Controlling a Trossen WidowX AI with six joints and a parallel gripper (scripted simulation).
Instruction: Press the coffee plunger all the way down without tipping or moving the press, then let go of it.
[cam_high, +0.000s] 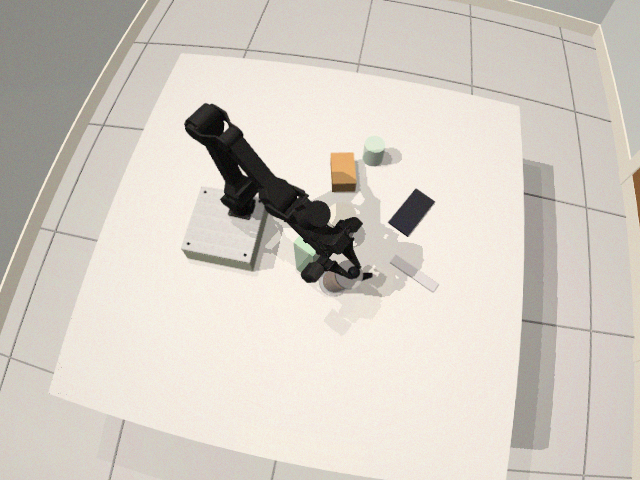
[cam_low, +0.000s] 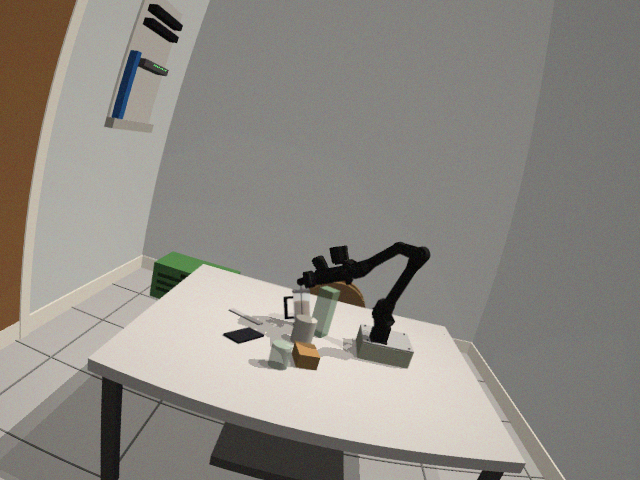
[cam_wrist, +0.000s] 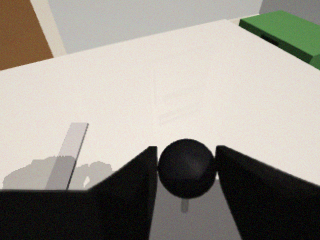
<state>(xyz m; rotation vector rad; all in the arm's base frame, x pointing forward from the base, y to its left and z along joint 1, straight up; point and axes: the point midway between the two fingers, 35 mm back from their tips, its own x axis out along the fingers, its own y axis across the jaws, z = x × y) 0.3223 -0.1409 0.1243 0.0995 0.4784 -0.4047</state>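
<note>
Right now my gripper tip is 2 cm past the glass coffee press, 2 cm to the right of it and 9 cm above it. Also, from my gripper tip: pale green box: 12 cm behind, 5 cm to the left, 8 cm below.
</note>
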